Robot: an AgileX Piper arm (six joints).
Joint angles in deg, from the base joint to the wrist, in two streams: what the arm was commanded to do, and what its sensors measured. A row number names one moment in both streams.
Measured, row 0: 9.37 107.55 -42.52 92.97 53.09 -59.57
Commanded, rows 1 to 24: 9.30 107.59 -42.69 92.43 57.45 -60.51; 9.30 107.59 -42.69 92.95 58.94 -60.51; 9.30 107.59 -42.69 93.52 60.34 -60.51; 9.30 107.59 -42.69 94.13 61.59 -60.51; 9.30 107.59 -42.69 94.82 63.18 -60.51; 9.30 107.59 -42.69 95.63 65.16 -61.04; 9.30 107.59 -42.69 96.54 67.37 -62.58; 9.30 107.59 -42.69 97.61 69.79 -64.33; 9.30 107.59 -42.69 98.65 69.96 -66.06; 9.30 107.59 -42.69 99.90 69.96 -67.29; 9.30 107.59 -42.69 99.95 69.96 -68.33; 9.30 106.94 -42.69 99.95 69.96 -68.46; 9.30 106.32 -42.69 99.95 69.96 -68.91; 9.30 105.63 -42.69 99.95 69.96 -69.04; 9.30 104.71 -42.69 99.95 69.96 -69.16; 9.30 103.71 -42.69 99.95 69.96 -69.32; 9.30 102.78 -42.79 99.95 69.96 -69.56; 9.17 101.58 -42.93 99.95 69.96 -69.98; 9.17 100.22 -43.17 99.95 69.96 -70.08; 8.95 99.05 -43.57 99.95 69.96 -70.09; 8.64 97.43 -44.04 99.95 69.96 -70.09; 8.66 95.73 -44.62 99.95 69.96 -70.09; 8.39 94.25 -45.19 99.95 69.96 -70.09; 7.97 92.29 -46.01 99.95 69.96 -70.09
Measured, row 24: 9.26 98.54 -43.57 99.10 68.40 -69.20
